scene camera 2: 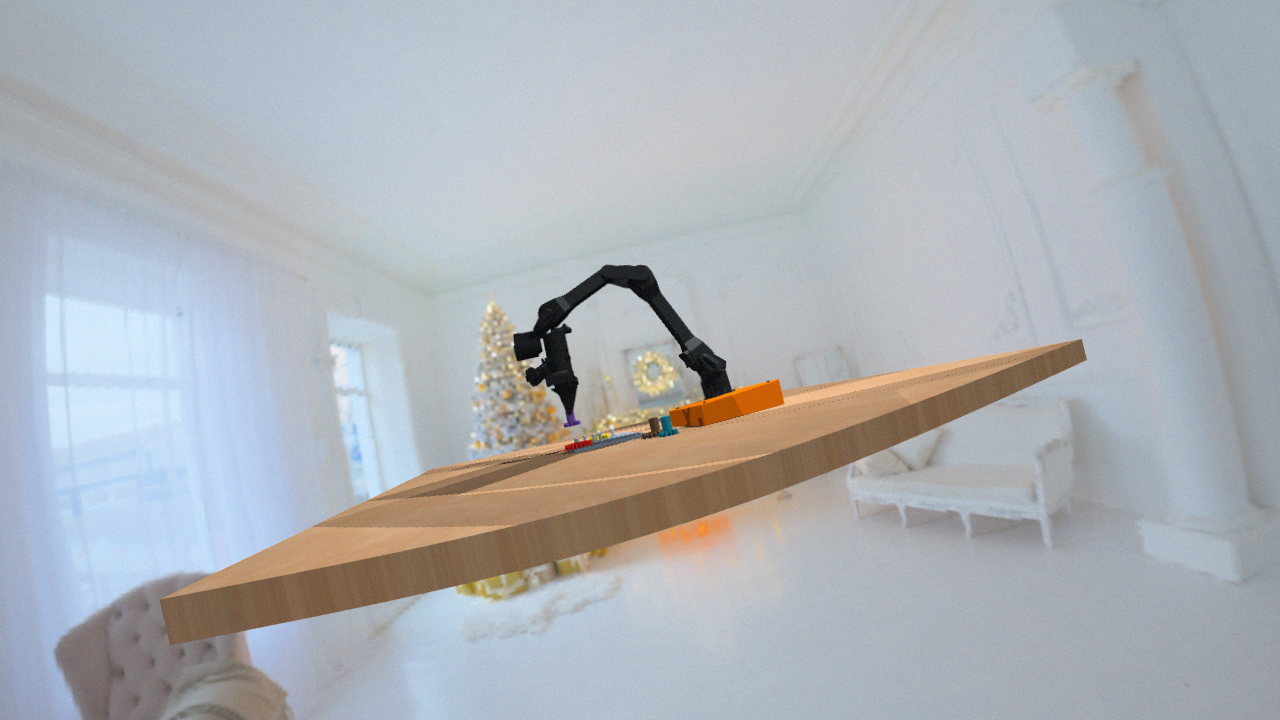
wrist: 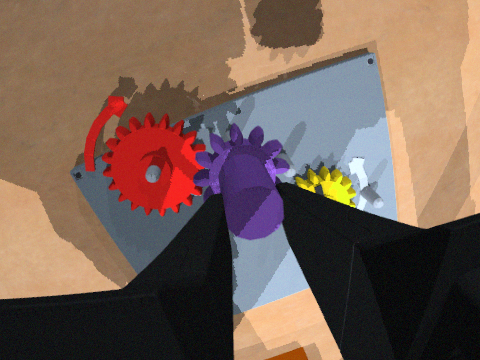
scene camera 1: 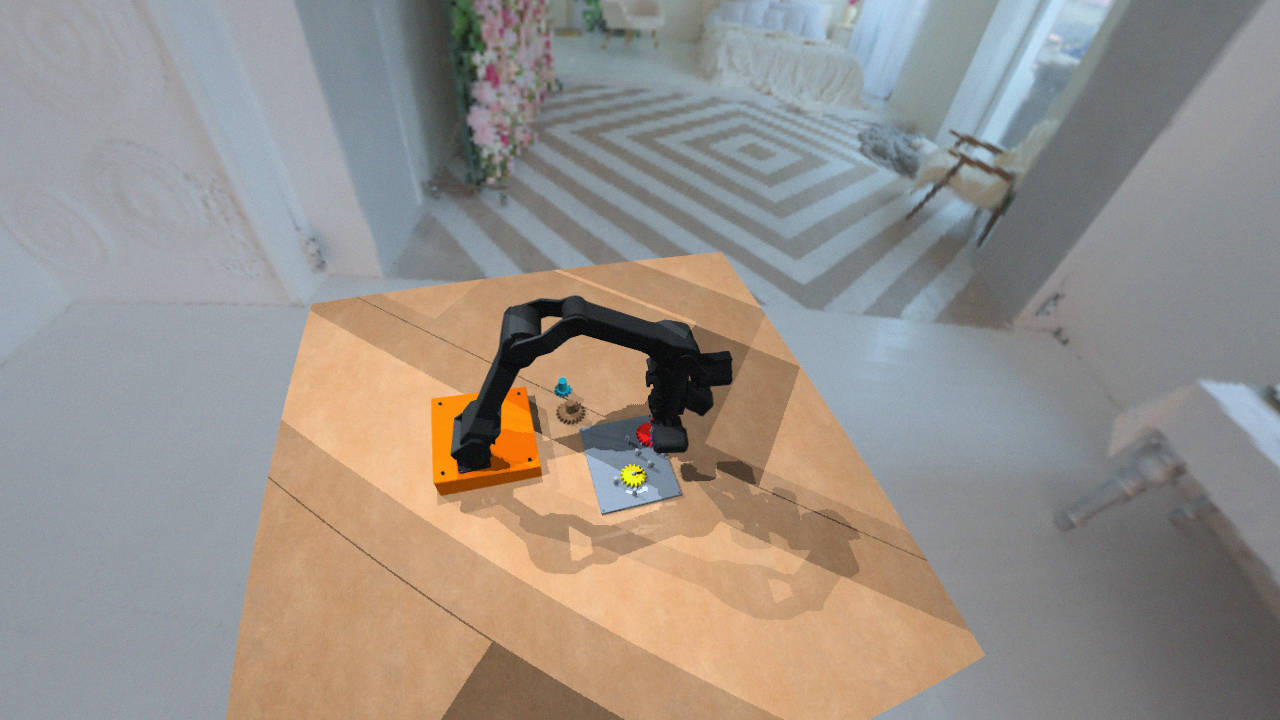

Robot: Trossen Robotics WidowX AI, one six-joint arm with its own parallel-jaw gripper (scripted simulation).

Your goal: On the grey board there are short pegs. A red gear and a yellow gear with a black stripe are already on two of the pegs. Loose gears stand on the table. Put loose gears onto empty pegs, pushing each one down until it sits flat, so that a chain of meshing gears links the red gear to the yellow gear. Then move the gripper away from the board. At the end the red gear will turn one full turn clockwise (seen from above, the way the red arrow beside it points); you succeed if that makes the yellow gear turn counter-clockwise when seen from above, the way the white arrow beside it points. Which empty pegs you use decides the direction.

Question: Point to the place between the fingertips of my gripper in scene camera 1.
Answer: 660, 433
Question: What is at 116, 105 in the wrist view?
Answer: A red arrow.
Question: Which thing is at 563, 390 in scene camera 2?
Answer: My gripper.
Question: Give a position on a red gear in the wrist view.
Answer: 157, 144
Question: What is my gripper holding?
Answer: A purple gear.
